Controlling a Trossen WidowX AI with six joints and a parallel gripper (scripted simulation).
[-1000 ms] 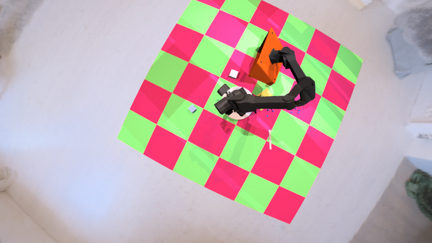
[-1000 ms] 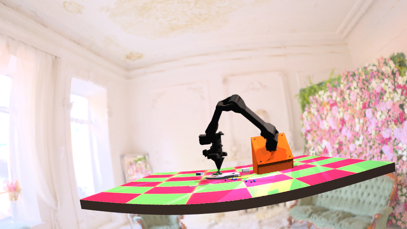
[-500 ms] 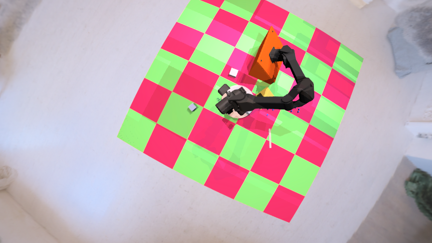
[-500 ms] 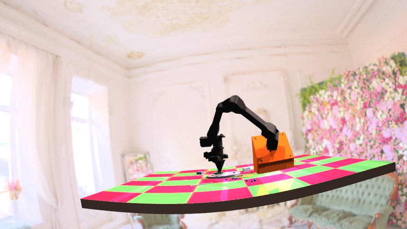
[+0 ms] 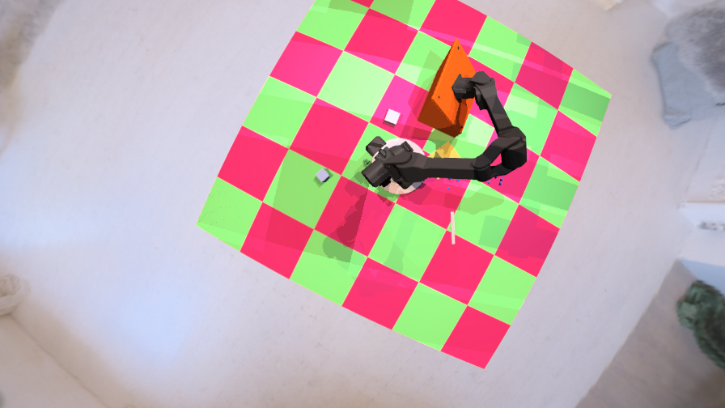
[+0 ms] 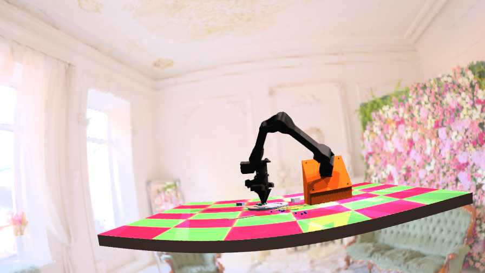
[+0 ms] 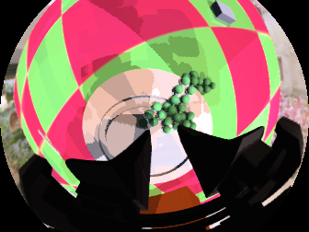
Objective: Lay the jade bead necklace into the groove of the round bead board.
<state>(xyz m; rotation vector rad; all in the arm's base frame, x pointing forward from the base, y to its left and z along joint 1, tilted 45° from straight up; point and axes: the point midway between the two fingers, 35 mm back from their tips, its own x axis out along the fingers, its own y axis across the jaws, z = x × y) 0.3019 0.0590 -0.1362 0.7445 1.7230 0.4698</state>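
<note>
Now: the round bead board 30 mm to the left of my gripper tip, 20 mm behind it and 10 mm below it. Also, from my gripper tip: pale blue cube 180 mm to the right, 150 mm ahead, 10 mm below; white cube 160 mm behind, 80 mm to the right, 10 mm below; yellow patch 160 mm to the left, 130 mm behind, 20 mm below.
</note>
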